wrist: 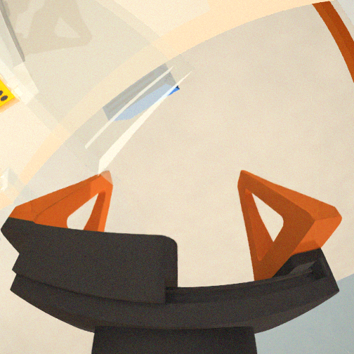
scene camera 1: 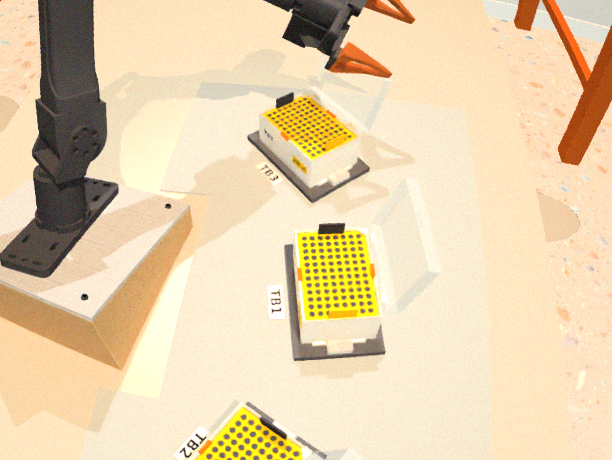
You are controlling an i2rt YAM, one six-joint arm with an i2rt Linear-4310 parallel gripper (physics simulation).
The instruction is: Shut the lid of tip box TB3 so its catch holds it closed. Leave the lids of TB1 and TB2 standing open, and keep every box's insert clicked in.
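Places are measured from the arm's base along level axes (x ahead, y left, z up), in centimetres.
Where they show: gripper, between the fingertips: (scene camera 1: 402, 48); arm's base, origin of its link: (scene camera 1: 63, 224).
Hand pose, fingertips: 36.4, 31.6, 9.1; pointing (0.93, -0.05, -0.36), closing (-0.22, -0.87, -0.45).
Each offset is from my fingertips to the top centre of the thing, as dx, dy, dz. "spot": to the spot under its first point.
Tip box TB3 @(-11.9, -7.1, -10.6) (scene camera 1: 282, 147) stands on a dark base plate, its yellow insert @(-11.1, -6.2, -9.8) (scene camera 1: 310, 125) (wrist: 5, 96) level in the box. Its clear lid @(spot: -2.4, -5.5, -6.0) (scene camera 1: 376, 102) (wrist: 134, 120) stands open on the box's right side. My gripper (scene camera 1: 402, 49) (wrist: 174, 177) is open and empty, above and behind that lid; one fingertip overlaps the lid's edge in both views, and whether they touch cannot be told. Tip box TB1 @(-4.8, -29.7, -10.6) (scene camera 1: 342, 329) has its lid @(spot: +3.7, -27.3, -6.1) (scene camera 1: 412, 240) open and its insert @(-3.7, -29.3, -9.8) (scene camera 1: 337, 275) seated. Tip box TB2's insert @(spot: -8.5, -50.2, -11.5) (scene camera 1: 250, 440) shows at the bottom edge, with part of its open lid @(spot: +0.4, -52.1, -2.7) (scene camera 1: 350, 454).
The arm's base stands on a wooden block (scene camera 1: 145, 280) at the left. Orange frame legs (scene camera 1: 587, 105) stand at the right. A blue object (wrist: 145, 104) shows through the clear lid in the wrist view. A small black tab @(-15.3, -2.5, -9.8) (scene camera 1: 285, 100) stands at TB3's far end.
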